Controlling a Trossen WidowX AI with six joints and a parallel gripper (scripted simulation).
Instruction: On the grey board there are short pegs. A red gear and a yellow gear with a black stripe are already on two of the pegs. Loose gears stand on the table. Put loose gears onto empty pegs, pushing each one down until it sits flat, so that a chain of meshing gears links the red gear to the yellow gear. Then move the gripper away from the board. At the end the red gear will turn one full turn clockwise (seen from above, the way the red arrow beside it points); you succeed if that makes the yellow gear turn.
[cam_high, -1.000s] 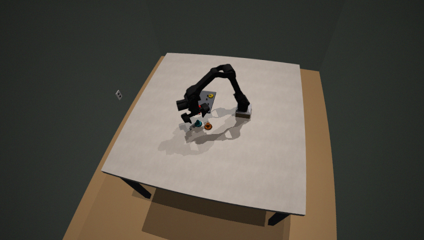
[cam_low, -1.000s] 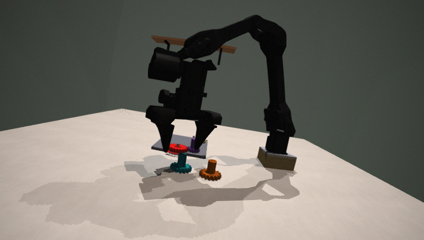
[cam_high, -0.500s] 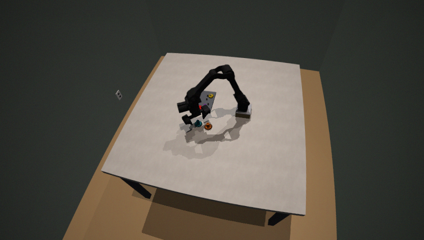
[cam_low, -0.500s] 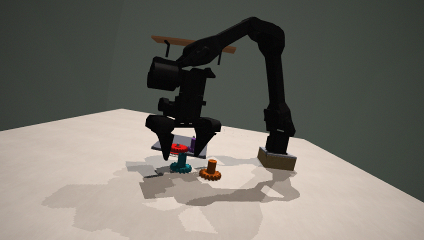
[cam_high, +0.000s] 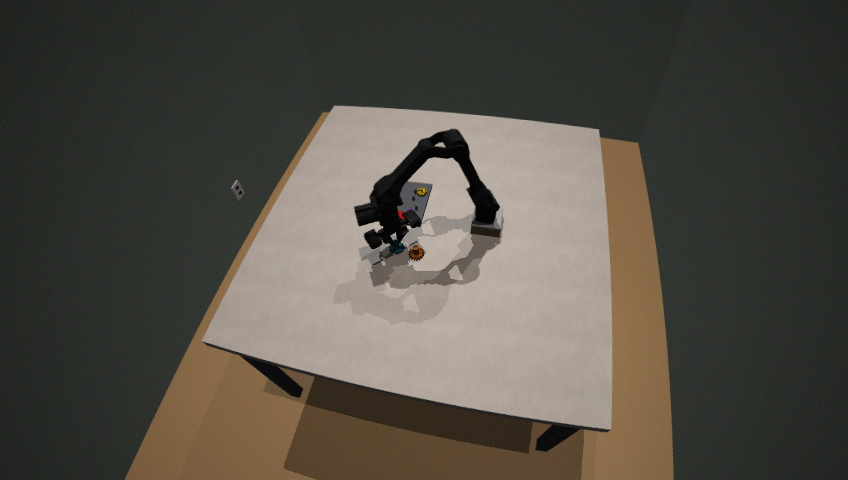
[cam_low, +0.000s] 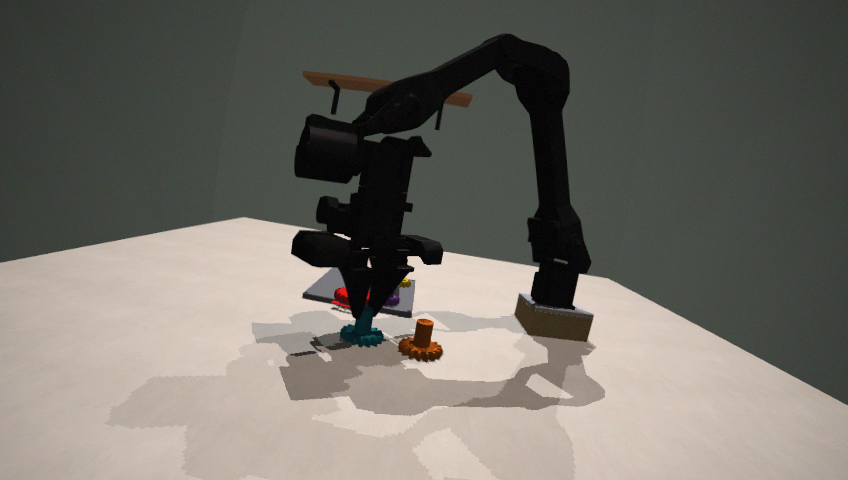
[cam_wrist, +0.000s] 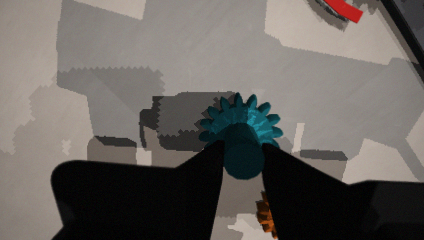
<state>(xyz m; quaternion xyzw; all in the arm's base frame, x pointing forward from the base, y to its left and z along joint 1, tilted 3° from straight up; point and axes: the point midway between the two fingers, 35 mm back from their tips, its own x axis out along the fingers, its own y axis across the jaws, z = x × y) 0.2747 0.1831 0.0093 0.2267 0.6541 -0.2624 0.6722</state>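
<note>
Now: gripper tip 140 mm to the left of the purple gear. The rest, counted from my gripper tip: red arrow: 90 mm to the right, 40 mm ahead, 20 mm below; then orange gear: 80 mm behind, 10 mm to the left, 10 mm below; then teal gear: 10 mm below.
</note>
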